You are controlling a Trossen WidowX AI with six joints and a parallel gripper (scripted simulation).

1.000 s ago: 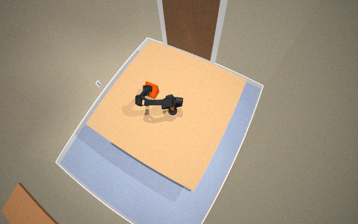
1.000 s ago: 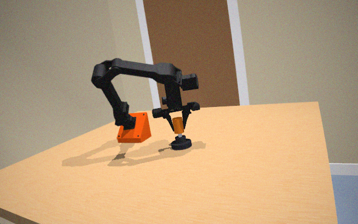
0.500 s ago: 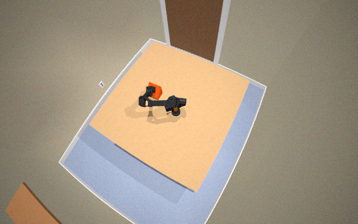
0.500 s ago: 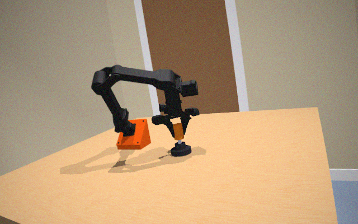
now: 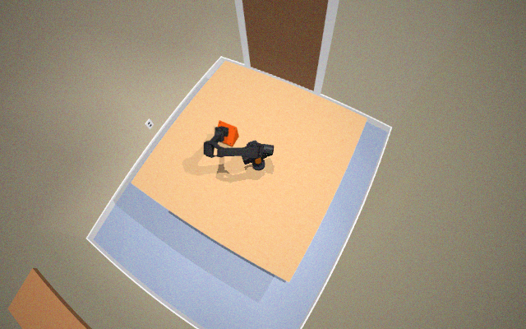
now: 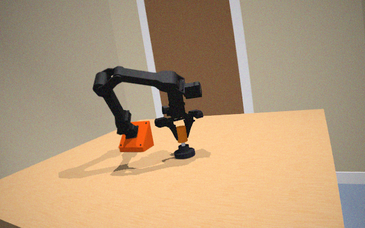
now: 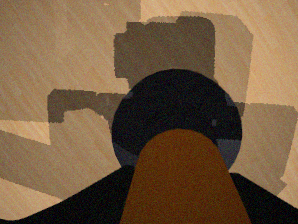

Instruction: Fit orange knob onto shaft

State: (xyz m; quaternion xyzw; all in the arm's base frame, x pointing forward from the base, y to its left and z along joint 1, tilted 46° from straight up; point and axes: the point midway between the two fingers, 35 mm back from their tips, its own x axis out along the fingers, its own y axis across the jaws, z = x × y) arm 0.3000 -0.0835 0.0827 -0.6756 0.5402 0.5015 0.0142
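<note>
My gripper tip is 3 cm below the orange knob. Round my gripper tip: round pedestal (4 cm below).
</note>
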